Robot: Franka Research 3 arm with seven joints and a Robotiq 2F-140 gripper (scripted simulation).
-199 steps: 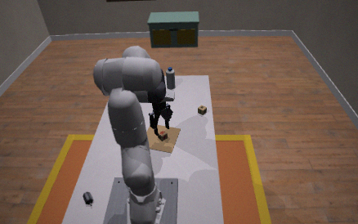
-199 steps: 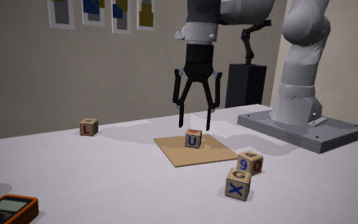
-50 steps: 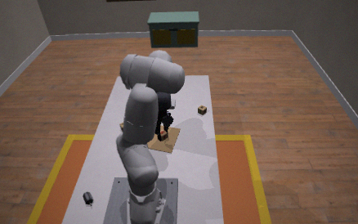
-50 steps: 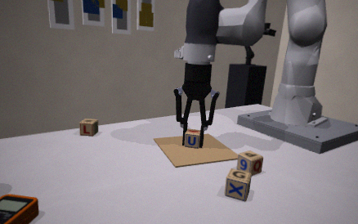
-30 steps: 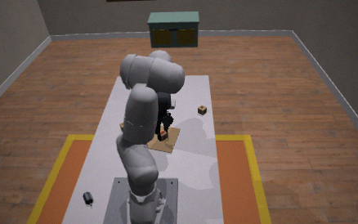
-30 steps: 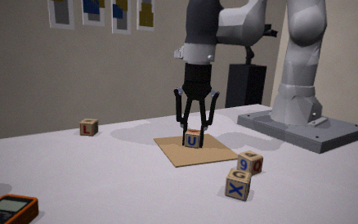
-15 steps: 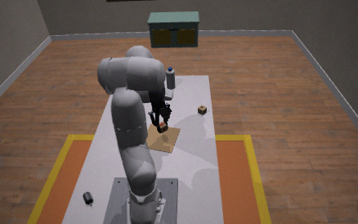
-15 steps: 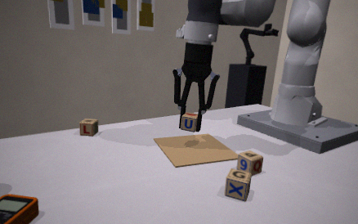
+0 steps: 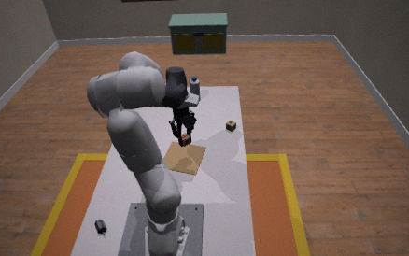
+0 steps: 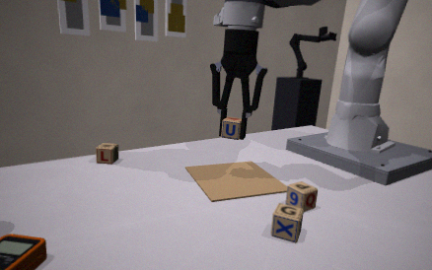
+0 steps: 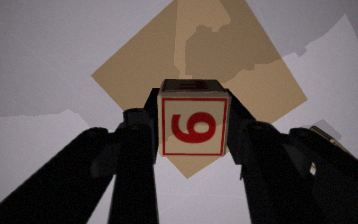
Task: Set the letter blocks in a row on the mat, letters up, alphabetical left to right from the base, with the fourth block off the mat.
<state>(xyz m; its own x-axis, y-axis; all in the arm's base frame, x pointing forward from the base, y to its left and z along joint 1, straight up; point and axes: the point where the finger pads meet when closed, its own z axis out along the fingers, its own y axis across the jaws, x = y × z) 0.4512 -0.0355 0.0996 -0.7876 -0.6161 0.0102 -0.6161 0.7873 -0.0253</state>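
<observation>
Now: the tan mat 20 mm to the left of my hand and 140 mm below it. The rest, counted from my hand: small dark object (440 mm behind, 330 mm to the left, 120 mm below); block (10 mm below); grey can (530 mm ahead, 10 mm to the right, 60 mm below).
</observation>
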